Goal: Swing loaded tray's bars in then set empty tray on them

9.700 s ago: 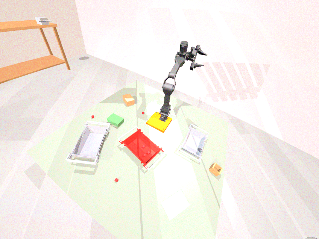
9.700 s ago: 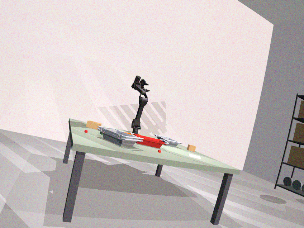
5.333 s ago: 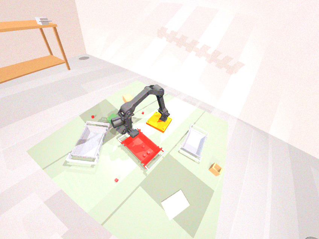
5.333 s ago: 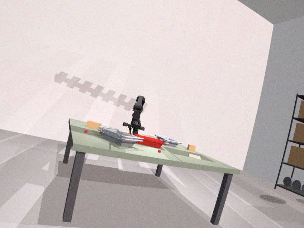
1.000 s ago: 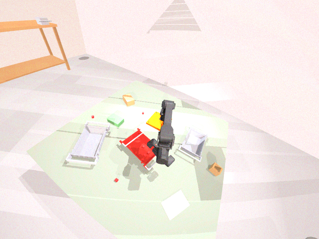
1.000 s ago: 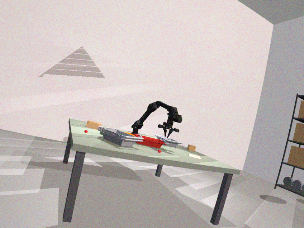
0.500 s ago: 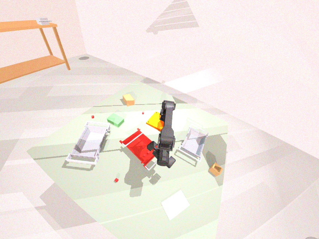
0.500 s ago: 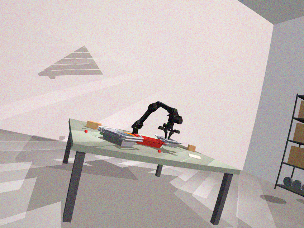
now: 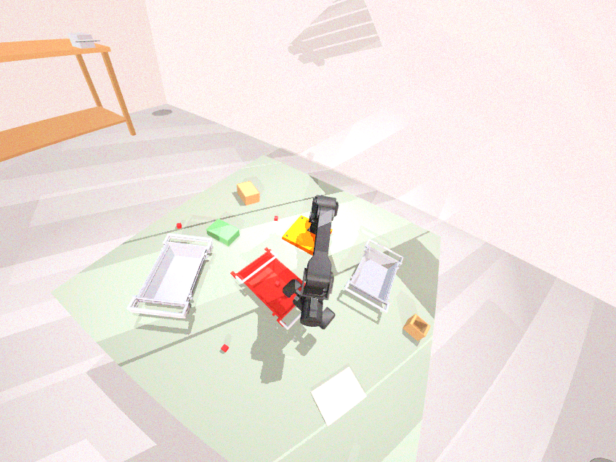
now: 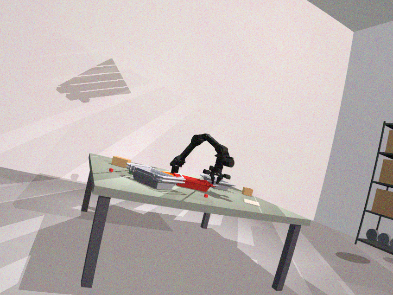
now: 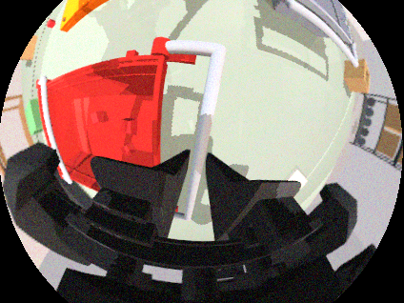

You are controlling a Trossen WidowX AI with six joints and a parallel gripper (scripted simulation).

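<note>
Now: the grey tray 320 mm behind my gripper tip, 180 mm to the left of it and 10 mm above it. The rest, counted from my gripper tip: white sheet 220 mm to the left, 160 mm ahead, 40 mm below; tan box 410 mm to the left, 190 mm behind, 20 mm below; red block 150 mm to the right, 50 mm behind, 30 mm below.
</note>
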